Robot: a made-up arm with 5 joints. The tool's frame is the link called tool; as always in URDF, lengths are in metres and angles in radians.
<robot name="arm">
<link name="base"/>
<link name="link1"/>
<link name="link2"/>
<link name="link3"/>
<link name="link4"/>
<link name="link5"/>
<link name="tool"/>
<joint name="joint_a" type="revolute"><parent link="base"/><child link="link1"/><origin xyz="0 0 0.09" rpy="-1.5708 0 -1.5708"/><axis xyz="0 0 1"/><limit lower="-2.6" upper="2.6" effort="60" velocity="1"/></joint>
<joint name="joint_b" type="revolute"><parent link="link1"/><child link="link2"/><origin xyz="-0.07 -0.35 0.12" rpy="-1.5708 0 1.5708"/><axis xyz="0 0 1"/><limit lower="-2.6" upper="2.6" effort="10" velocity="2.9"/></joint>
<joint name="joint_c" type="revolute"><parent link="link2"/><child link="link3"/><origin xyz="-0.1 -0.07 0.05" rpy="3.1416 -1.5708 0"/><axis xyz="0 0 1"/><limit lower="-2.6" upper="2.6" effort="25" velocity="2.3"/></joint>
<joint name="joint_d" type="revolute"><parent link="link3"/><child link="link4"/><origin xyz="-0.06 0.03 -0.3" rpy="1.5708 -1.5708 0"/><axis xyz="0 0 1"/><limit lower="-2.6" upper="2.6" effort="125" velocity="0.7"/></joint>
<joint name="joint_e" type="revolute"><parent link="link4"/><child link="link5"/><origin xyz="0.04 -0.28 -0.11" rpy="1.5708 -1.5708 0"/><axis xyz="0 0 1"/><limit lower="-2.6" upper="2.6" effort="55" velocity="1.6"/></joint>
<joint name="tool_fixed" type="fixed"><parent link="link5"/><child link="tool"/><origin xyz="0.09 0.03 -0.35" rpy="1.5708 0 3.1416"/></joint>
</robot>
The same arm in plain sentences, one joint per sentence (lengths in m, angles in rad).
The arm has five revolute joints in a row. What follows holds with every joint at zero, and every direction is one of the base frame's.
The first joint is mounted 0.09 m along +z from the base frame's origin and rotates about +x, from -2.6 to 2.6 rad.
The second joint is mounted 0.12 m along +x and 0.07 m along +y and 0.35 m along +z from the first joint and rotates about +y, from -2.6 to 2.6 rad.
The third joint is mounted 0.07 m along +x and 0.05 m along +y and 0.1 m along +z from the second joint and rotates about -z, from -2.6 to 2.6 rad.
The fourth joint is mounted 0.03 m along +x and 0.06 m along -y and 0.3 m along +z from the third joint and rotates about -x, from -2.6 to 2.6 rad.
The fifth joint is mounted 0.11 m along +x and 0.28 m along +y and 0.04 m along -z from the fourth joint and rotates about +y, from -2.6 to 2.6 rad.
The tool frame, which is the frame that the pose is given for, is mounted 0.09 m along -x and 0.35 m along -y and 0.03 m along +z from the fifth joint; its axes are the base frame's turned by roll 0, pitch 0 and yaw 0 rad (as in URDF: about the fixed x, then y, then z).

